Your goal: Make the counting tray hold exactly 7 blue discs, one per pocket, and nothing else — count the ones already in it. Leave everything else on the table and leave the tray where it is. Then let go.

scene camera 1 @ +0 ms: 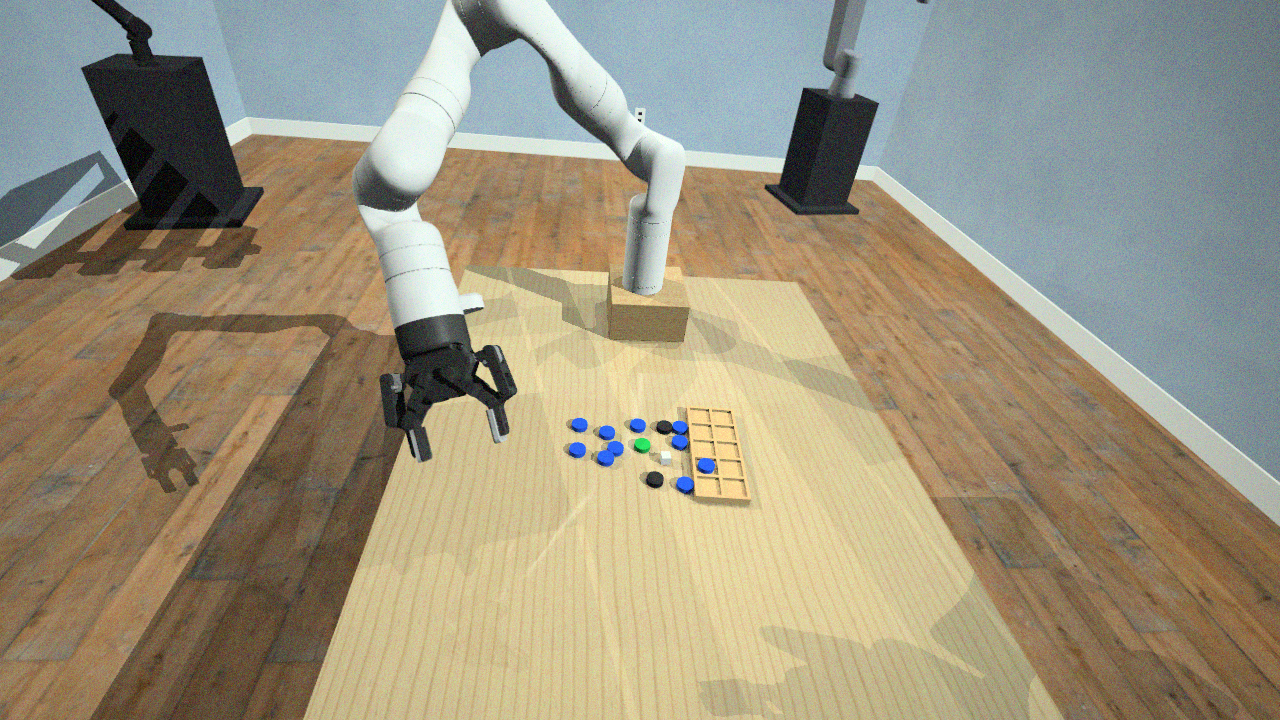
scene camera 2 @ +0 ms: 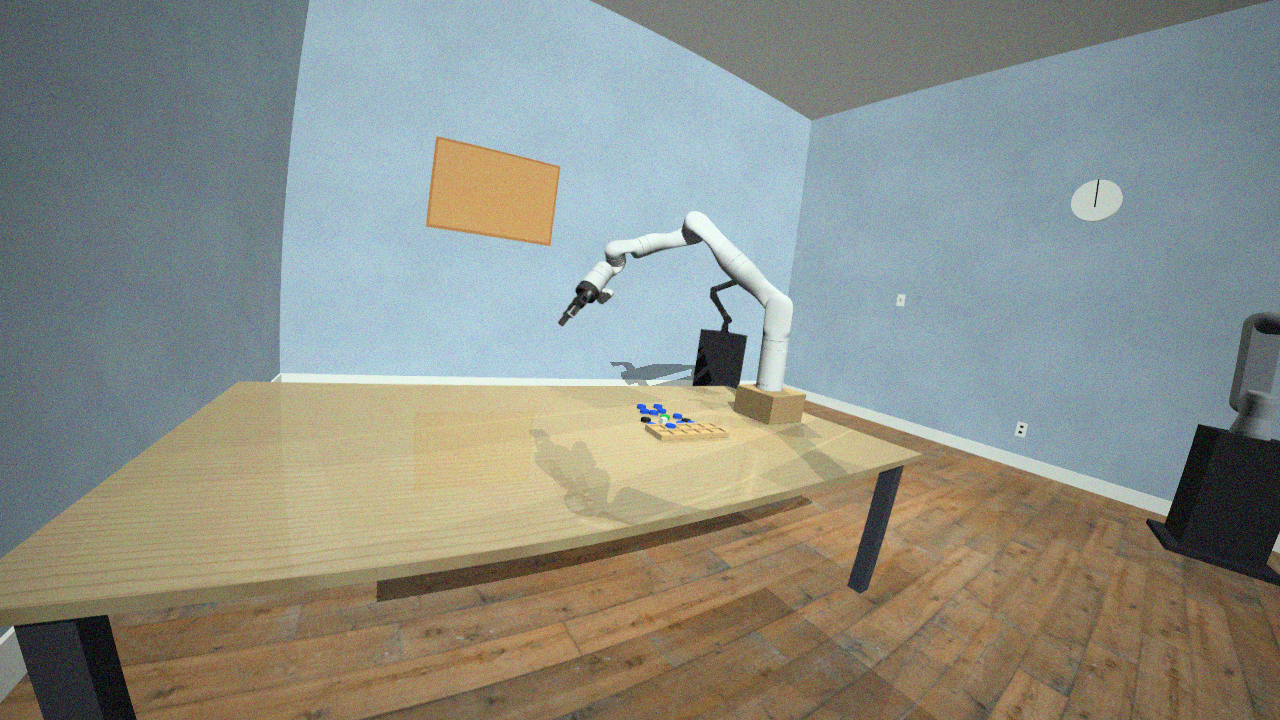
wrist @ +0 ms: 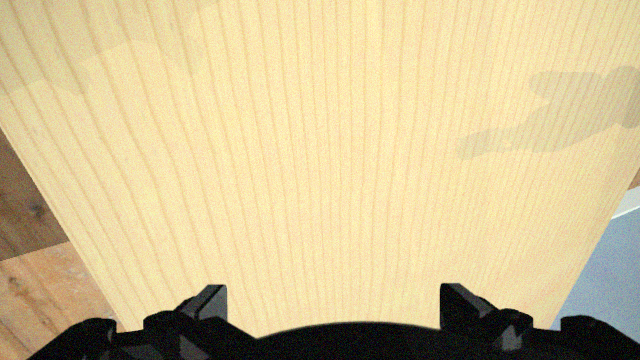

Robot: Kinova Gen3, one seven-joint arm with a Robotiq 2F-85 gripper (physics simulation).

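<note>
The wooden counting tray [scene camera 1: 723, 497] [scene camera 2: 693, 437] has two columns of pockets. One blue disc [scene camera 1: 706, 465] is in its left column, in the second pocket from the near end; the other pockets look empty. Three blue discs [scene camera 1: 680, 442] [scene camera 1: 680, 428] [scene camera 1: 684, 484] lie on the table close beside the tray's left side. Several more, such as one blue disc [scene camera 1: 580, 424] and another blue disc [scene camera 1: 605, 458], lie farther left. My gripper [scene camera 1: 459, 447] [scene camera 2: 563, 322] [wrist: 333, 308] is open and empty, high above the table, left of the discs in scene camera 1. Discs and tray do not show in the wrist view.
A green disc [scene camera 1: 641, 445], two black discs [scene camera 1: 664, 427] [scene camera 1: 655, 480] and a small white cube [scene camera 1: 665, 457] lie among the blue discs, left of the tray. The arm's wooden base block [scene camera 1: 648, 320] [scene camera 2: 769, 404] stands behind them on the table [scene camera 1: 626, 608] [scene camera 2: 358, 483] [wrist: 320, 150].
</note>
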